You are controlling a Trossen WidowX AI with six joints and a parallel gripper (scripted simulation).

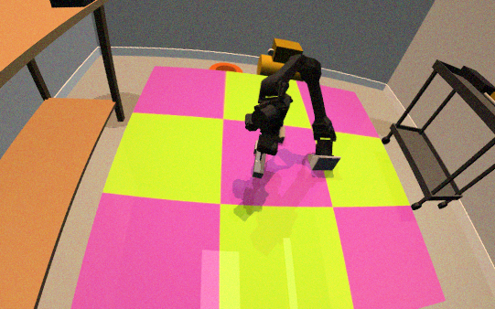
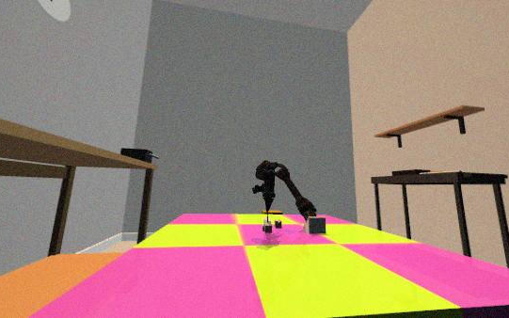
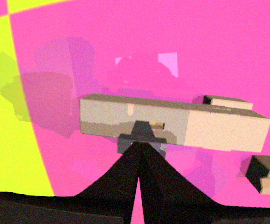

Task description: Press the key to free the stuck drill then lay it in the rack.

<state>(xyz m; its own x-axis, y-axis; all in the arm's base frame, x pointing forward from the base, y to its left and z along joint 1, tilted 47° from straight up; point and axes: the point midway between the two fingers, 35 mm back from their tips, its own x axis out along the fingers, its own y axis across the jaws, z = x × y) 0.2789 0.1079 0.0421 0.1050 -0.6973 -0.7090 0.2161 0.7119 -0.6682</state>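
My gripper tip is now 3 cm above the key. Also, from my gripper tip: rack: 18 cm to the right, 12 cm behind, 10 cm below; drill: 7 cm below, 6 cm to the right, 2 cm behind.
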